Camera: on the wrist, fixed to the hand. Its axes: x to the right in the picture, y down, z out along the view.
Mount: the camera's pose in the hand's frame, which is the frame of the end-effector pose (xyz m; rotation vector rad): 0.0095 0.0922 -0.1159 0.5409 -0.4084 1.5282
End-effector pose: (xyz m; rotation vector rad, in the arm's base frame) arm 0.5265 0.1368 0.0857 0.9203 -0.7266 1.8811
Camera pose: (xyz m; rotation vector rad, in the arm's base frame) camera 0.4057 0.1916 0.0191 -0.7610 0.8959 -2.1025
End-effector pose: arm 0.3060 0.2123 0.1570 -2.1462 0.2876 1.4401
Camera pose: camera 0.3597 0.0740 0.1530 -0.9267 2.1319 2.0305
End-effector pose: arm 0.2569 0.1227 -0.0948 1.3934 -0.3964 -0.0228
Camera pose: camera 0.2789 0.2478 -0.0181 1.2655 -1.8159 1.1254
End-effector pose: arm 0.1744 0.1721 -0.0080 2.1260 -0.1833 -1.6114
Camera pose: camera 0.3015 0.1195 0.0477 1.0923 -1.9429 -0.9305
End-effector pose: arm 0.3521 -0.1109 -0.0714 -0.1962 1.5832 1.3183
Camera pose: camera 0.2187 -0.1641 -0.0340 1.8025 1.5731 1.6768
